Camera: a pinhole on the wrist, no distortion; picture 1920 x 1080 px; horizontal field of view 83.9 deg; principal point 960.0 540.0 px. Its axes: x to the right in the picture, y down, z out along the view. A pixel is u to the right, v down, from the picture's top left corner.
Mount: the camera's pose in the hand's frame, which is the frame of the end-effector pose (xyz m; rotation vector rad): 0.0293 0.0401 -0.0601 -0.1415 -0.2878 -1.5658
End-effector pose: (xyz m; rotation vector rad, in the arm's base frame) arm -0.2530 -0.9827 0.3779 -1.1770 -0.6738 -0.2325
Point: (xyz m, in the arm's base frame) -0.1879 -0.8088 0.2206
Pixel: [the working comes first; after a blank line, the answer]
In the camera's frame: -0.1309 -0.0262 0.2061

282 404
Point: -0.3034 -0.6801 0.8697
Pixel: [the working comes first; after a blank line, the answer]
In the camera's frame: 0.4343 0.3163 0.3264

outside the picture
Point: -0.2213 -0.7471 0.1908
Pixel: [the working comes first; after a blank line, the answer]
In the camera's frame: -0.1426 -0.0535 0.2763

409 333
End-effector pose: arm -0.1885 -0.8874 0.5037 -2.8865 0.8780 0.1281
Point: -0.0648 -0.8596 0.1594
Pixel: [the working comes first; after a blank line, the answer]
In the camera's frame: 0.2023 0.1338 0.3464

1584 953
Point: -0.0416 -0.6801 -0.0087
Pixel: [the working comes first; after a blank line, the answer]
In the camera's frame: 0.3949 0.0912 0.4951

1812 737
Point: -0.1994 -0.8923 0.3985
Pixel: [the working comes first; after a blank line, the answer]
In the camera's frame: 0.0642 -0.0082 0.1538

1406 483
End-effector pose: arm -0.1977 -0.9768 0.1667 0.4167 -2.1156 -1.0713
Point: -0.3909 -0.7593 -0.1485
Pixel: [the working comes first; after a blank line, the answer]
In the camera's frame: 0.2842 -0.1203 0.3992

1720 218
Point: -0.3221 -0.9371 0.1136
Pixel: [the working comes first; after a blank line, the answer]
In the camera's frame: 0.1122 0.0277 0.1677

1674 716
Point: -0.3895 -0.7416 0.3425
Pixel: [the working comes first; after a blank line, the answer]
In the camera's frame: -0.1573 0.0760 0.3099

418 802
